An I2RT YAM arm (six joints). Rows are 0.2 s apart.
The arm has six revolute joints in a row. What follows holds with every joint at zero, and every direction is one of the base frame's. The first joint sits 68 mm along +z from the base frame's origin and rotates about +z. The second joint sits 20 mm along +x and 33.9 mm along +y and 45.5 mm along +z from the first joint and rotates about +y. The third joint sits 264 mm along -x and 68.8 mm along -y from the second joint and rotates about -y. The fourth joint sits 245 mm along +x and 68.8 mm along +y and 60 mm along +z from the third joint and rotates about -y. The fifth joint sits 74 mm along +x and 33.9 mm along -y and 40.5 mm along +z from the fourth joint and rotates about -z. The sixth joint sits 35.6 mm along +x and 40.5 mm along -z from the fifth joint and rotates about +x. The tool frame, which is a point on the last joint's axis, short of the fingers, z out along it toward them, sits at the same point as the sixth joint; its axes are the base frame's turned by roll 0, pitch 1.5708 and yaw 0 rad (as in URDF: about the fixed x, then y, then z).
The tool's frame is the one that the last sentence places.
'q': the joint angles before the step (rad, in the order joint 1, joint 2, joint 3, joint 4, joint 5, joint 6). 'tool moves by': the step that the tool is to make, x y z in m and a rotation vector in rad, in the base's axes. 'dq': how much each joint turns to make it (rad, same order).
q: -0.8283 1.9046 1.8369 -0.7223 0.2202 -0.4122
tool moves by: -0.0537 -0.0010 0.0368 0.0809 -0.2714 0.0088
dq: -0.1256 -0.1430 -0.0638 0.0208 -0.2755 0.1035
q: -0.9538 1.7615 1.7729 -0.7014 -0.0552 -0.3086
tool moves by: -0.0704 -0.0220 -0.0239 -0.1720 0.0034 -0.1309
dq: -0.1837 -0.1248 -0.2890 0.3061 0.0091 -0.1030
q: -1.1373 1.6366 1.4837 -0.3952 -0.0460 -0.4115
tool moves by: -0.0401 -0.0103 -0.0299 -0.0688 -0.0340 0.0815
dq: -0.1254 -0.0331 -0.1791 0.2095 -0.1833 -0.0970
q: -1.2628 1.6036 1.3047 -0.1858 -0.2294 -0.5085
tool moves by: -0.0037 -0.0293 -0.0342 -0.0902 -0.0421 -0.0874
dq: -0.0265 0.1053 -0.0639 0.2757 0.0495 0.0391
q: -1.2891 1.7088 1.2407 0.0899 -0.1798 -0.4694
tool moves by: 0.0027 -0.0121 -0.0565 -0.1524 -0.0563 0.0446
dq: -0.0062 0.1290 -0.1548 0.4452 -0.0521 -0.0033
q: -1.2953 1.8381 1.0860 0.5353 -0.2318 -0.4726
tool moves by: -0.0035 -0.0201 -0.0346 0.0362 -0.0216 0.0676
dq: -0.0282 0.1316 0.0351 0.0693 -0.1002 0.0078
